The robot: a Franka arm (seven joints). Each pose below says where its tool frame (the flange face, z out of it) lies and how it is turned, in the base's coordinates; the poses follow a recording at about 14 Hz.
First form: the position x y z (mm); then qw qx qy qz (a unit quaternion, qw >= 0).
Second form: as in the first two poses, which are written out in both.
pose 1, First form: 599.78, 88.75, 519.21, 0.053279, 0.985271, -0.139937, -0.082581
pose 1, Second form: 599.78, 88.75, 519.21, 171.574, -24.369, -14.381
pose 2, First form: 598.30, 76.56, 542.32, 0.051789, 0.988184, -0.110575, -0.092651
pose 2, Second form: 598.30, 76.56, 542.32, 172.237, -19.273, -16.149
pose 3, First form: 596.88, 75.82, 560.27, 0.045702, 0.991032, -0.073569, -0.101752
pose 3, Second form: 596.88, 75.82, 560.27, 173.375, -12.870, -17.801
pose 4, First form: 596.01, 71.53, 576.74, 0.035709, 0.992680, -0.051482, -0.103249
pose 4, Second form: 596.01, 71.53, 576.74, 174.731, -9.062, -18.174
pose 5, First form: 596.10, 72.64, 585.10, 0.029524, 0.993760, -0.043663, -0.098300
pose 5, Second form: 596.10, 72.64, 585.10, 175.591, -7.715, -17.369
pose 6, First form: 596.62, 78.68, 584.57, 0.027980, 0.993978, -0.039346, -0.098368
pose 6, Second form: 596.62, 78.68, 584.57, 175.798, -6.959, -17.398
